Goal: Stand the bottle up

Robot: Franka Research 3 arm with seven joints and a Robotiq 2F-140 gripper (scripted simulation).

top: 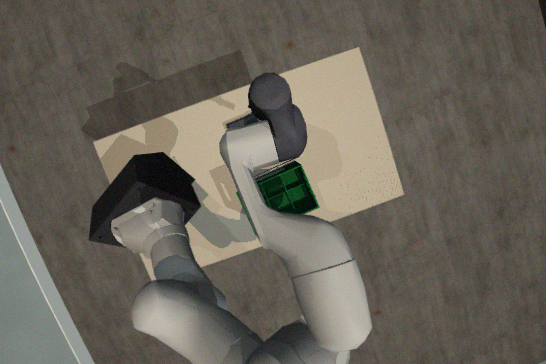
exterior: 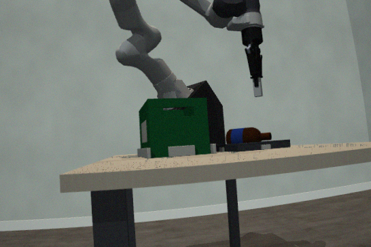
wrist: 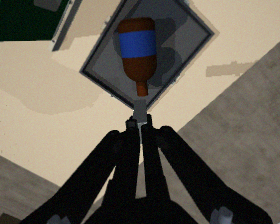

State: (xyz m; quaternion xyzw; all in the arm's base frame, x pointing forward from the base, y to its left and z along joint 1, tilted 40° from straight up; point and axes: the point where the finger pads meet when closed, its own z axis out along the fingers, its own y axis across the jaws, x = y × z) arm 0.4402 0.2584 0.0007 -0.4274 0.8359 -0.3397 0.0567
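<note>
Right now my hand is 180 mm above the bottle, 30 mm to the left of it and 30 mm past it. Round my hand: dark grey tray 200 mm below, 50 mm behind, 40 mm to the right; green crate 310 mm to the right, 130 mm below, 60 mm behind.
</note>
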